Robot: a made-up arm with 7 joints. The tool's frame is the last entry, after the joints. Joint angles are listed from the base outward. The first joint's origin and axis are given. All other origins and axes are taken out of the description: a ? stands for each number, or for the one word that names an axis. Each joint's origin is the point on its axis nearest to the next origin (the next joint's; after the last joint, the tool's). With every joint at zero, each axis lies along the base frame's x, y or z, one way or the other. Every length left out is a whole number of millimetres.
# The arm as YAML. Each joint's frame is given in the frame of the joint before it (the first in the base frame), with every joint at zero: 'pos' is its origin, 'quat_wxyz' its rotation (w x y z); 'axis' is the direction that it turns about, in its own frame. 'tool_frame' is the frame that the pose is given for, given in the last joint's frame.
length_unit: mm
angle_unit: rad
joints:
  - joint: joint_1
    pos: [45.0, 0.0, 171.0]
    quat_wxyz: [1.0, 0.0, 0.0, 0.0]
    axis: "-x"
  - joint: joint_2
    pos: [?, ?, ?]
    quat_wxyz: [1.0, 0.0, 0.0, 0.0]
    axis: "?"
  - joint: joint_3
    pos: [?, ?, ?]
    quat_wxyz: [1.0, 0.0, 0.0, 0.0]
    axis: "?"
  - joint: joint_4
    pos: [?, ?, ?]
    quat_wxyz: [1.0, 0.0, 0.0, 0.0]
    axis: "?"
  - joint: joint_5
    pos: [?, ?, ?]
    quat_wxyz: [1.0, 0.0, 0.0, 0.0]
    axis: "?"
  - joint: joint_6
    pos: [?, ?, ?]
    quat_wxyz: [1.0, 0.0, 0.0, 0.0]
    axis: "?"
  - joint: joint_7
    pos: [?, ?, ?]
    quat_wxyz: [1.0, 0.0, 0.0, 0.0]
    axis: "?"
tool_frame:
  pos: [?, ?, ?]
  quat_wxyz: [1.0, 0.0, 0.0, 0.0]
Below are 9 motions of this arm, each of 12 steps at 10 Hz.
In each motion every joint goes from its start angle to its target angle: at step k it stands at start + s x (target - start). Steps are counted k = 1, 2, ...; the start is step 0. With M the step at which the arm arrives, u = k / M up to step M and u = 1 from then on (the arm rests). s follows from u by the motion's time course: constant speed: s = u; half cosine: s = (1 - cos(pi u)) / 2; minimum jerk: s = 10 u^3 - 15 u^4 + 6 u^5.
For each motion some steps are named. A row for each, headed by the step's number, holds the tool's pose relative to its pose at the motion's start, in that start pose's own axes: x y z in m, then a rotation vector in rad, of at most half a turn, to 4 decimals.
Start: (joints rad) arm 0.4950 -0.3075 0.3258 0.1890 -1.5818 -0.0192 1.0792
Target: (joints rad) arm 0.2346 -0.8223 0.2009 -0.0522 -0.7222 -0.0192 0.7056
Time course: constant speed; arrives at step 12
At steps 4, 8, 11, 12:
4: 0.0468 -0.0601 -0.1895 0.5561 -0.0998 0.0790
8: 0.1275 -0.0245 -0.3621 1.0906 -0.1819 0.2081
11: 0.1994 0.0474 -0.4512 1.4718 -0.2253 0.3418
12: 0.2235 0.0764 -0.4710 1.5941 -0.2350 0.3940

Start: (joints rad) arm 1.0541 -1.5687 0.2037 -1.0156 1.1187 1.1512 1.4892
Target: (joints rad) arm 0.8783 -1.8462 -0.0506 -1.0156 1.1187 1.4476 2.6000
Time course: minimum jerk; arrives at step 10
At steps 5, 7, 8, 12:
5: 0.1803 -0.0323 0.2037 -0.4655 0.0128 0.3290
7: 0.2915 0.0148 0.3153 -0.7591 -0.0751 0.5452
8: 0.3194 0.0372 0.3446 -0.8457 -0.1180 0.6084
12: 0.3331 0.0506 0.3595 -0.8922 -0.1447 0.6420

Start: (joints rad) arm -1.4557 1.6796 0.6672 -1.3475 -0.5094 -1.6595 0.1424
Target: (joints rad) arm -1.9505 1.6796 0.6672 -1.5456 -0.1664 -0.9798 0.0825
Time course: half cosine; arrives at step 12
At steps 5, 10, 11, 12:
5: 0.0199 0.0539 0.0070 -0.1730 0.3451 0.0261
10: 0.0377 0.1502 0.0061 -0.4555 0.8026 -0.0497
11: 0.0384 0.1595 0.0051 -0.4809 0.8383 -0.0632
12: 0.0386 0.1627 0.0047 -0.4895 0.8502 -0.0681

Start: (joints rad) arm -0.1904 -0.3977 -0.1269 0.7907 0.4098 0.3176 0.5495
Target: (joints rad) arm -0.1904 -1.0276 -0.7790 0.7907 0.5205 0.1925 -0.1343
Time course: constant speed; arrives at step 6
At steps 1, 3, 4, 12:
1: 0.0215 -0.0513 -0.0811 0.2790 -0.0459 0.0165
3: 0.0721 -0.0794 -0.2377 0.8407 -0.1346 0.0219
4: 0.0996 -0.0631 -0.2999 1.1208 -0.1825 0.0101
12: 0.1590 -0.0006 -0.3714 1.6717 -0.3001 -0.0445

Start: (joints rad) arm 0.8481 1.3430 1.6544 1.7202 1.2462 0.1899 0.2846
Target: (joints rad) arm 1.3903 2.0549 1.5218 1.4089 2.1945 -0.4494 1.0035
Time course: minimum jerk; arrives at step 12
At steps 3, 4, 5, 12:
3: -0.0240 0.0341 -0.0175 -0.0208 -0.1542 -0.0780
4: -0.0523 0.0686 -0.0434 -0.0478 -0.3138 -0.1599
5: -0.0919 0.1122 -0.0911 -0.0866 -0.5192 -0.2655
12: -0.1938 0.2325 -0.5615 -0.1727 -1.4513 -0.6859

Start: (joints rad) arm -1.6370 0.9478 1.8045 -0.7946 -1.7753 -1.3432 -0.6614
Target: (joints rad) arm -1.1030 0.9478 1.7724 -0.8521 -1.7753 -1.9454 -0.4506
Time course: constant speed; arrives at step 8
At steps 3, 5, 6, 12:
3: 0.0197 -0.0627 0.0817 -0.2428 -0.1418 0.0267
5: 0.0261 -0.0925 0.1450 -0.4112 -0.2272 0.0535
6: 0.0275 -0.1032 0.1784 -0.4968 -0.2672 0.0699
12: 0.0271 -0.1157 0.2470 -0.6698 -0.3416 0.1091

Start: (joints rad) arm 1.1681 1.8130 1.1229 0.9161 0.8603 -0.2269 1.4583
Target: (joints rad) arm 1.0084 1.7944 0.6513 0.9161 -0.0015 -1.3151 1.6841
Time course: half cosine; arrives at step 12
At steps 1, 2, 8, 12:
1: -0.0089 0.0040 0.0031 -0.0112 -0.0069 -0.0214
2: -0.0352 0.0171 0.0117 -0.0436 -0.0273 -0.0846
8: -0.3125 0.3657 0.0102 -0.4278 -0.2973 -1.0012
12: -0.3331 0.5407 -0.0454 -0.5388 -0.3936 -1.3522

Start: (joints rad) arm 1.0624 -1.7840 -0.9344 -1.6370 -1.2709 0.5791 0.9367
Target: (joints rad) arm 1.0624 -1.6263 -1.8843 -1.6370 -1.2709 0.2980 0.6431
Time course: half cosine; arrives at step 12
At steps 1, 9, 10, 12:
1: -0.0016 0.0002 -0.0043 -0.0034 -0.0123 0.0066
9: 0.0103 -0.0410 -0.2189 -0.1407 -0.5984 0.4090
10: 0.0212 -0.0479 -0.2360 -0.1524 -0.6493 0.4564
12: 0.0317 -0.0537 -0.2494 -0.1622 -0.6911 0.4976

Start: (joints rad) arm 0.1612 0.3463 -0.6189 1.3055 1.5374 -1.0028 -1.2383
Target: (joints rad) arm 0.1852 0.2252 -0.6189 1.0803 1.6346 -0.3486 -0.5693
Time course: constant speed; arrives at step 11
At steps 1, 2, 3, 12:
1: -0.0090 0.0057 0.0268 -0.0554 -0.0043 -0.0373
2: -0.0184 0.0131 0.0534 -0.1098 -0.0060 -0.0747
3: -0.0280 0.0221 0.0796 -0.1632 -0.0050 -0.1119
12: -0.0892 0.1422 0.2768 -0.5512 0.1005 -0.3864

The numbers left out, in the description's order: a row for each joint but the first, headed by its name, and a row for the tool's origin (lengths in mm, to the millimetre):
joint_2: xyz 0.0 195.0 -4.0, axis -y
joint_3: xyz 121.0 0.0 369.0, axis -x
joint_4: xyz 0.0 64.0 13.0, axis +z
joint_5: xyz -98.0 -105.0 0.0, axis +x
joint_6: xyz 0.0 398.0 105.0, axis +y
joint_7: xyz -66.0 0.0 -27.0, axis -x
tool: xyz 0.0 -377.0 -48.0

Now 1 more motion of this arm.
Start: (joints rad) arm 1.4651 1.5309 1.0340 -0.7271 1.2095 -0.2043 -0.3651
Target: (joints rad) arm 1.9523 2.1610 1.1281 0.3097 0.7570 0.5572 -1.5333
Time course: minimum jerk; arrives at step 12
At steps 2, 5, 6, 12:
2: -0.0128 0.0019 -0.0008 0.0454 0.0517 0.0117
5: -0.1751 0.0075 0.0304 0.3788 0.5052 0.0577
6: -0.2741 -0.0084 0.0776 0.4926 0.7207 0.0418
12: -0.5543 -0.1798 0.3379 0.6071 1.2766 -0.1685

